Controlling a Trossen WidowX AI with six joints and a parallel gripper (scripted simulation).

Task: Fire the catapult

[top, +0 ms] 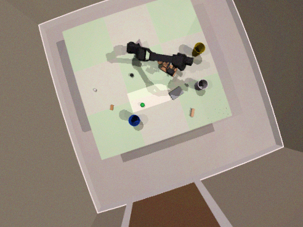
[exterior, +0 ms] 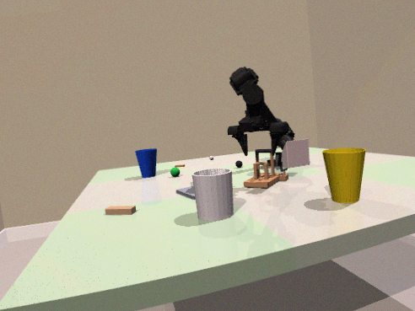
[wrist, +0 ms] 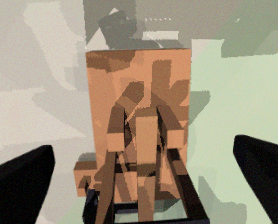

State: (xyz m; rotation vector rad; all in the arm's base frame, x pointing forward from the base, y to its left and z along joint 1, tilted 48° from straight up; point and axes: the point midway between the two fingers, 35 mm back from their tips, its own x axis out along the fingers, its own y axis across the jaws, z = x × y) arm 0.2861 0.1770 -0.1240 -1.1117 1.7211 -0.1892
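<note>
Now: gripper tip 360 mm to the left of the black ball, 100 mm past it and 80 mm above it. From my gripper tip the other things lie so: yellow cup (270 mm to the left, 70 mm behind, 60 mm below); flat grey plate (210 mm ahead, 90 mm below, 40 mm to the right); brown wooden catapult (60 mm behind, 40 mm below, 30 mm to the right).
</note>
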